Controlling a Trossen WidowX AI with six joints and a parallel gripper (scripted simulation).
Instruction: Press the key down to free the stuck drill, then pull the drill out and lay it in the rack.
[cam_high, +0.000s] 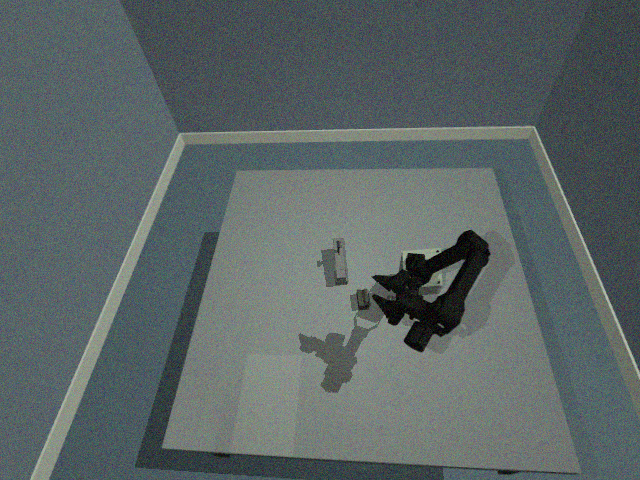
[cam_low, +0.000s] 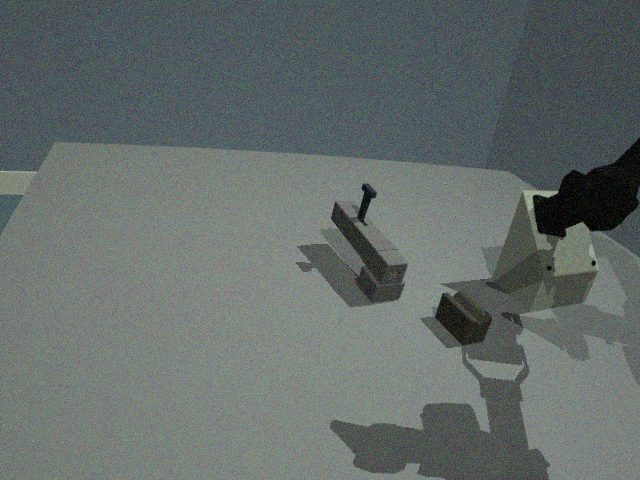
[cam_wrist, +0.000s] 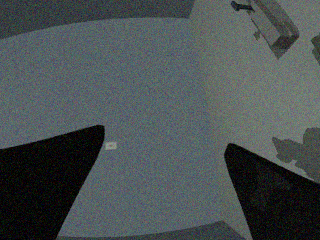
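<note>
Now: the dark key 13 cm ahead of my gripper tip, 31 cm to the right of it and 25 cm below it. The rest, counted from my gripper tip: dark boxy rack (3 cm ahead, 13 cm to the right, 33 cm below); drill (12 cm ahead, 26 cm to the right, 30 cm below); grey holder block (12 cm ahead, 28 cm to the right, 31 cm below).
</note>
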